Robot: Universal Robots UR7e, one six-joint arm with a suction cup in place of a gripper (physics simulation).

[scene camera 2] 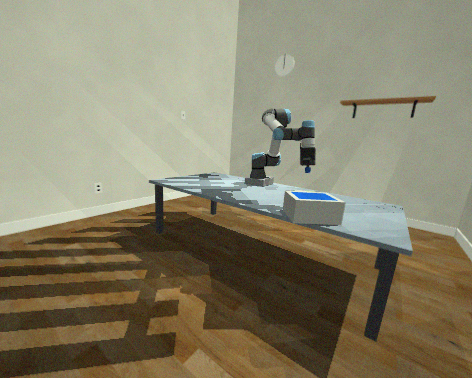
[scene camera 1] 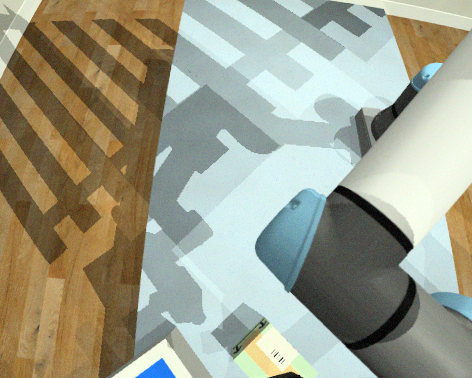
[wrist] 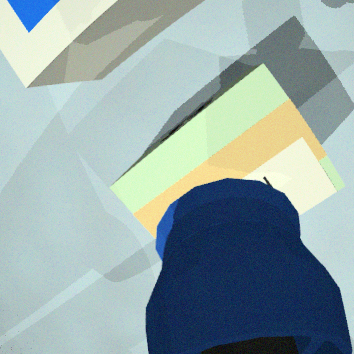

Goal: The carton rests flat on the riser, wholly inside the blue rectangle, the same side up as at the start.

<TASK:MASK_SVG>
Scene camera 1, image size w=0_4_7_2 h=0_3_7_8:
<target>riser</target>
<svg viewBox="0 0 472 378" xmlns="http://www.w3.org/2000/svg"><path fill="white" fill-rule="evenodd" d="M213 377L178 328L175 327L107 378Z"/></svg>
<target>carton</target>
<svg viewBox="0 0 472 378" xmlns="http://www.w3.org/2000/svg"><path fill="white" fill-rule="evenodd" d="M232 348L233 360L249 378L268 378L290 371L298 375L300 374L303 378L315 378L318 375L317 371L265 317Z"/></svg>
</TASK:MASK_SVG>
